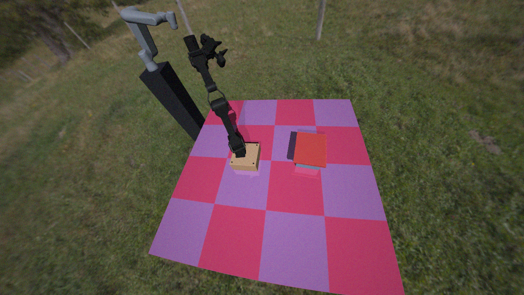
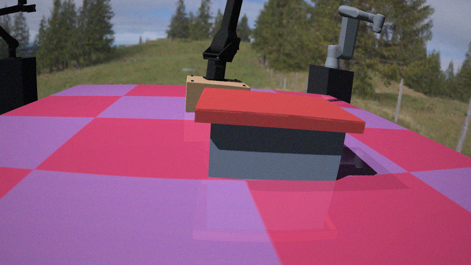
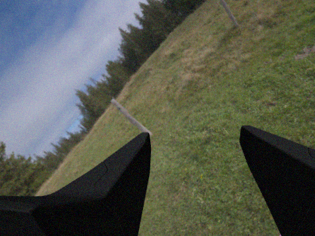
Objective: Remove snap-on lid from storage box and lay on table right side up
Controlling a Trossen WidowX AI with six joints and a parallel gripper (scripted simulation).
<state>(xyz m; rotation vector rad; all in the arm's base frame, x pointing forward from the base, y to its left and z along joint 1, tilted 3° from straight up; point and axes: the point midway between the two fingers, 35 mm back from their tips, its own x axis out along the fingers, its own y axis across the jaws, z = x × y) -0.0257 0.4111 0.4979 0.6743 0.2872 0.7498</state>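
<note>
Right now the orange-red lid is 45 cm ahead of my gripper tip, 48 cm to the right of it and 46 cm below it. From my gripper tip the other things lie so: grey-blue storage box 45 cm ahead, 48 cm to the right, 51 cm below.
</note>
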